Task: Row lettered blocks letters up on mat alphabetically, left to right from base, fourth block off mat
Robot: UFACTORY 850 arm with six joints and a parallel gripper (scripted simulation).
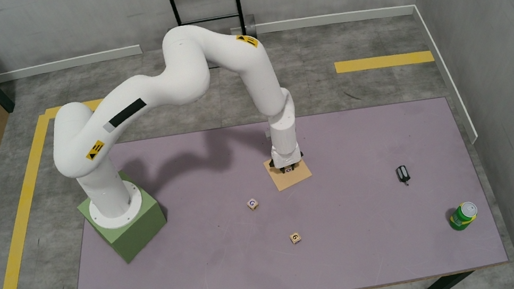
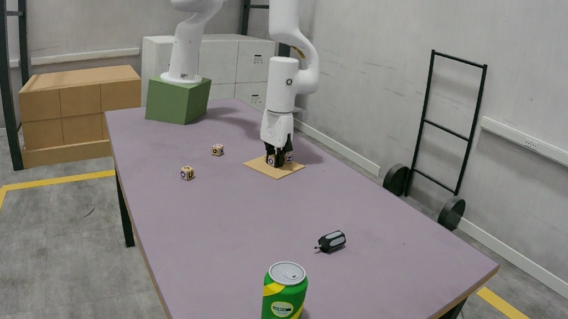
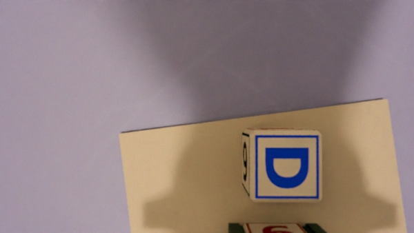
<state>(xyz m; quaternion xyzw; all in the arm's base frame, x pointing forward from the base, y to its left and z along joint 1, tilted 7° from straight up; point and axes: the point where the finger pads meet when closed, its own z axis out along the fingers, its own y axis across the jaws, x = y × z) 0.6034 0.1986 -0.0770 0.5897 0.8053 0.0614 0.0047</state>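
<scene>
The tan mat lies 2 cm below my hand. Also, from my hand: small black tool 44 cm ahead, 7 cm to the right, 1 cm below; green can 60 cm ahead, 27 cm to the right, 4 cm above.
</scene>
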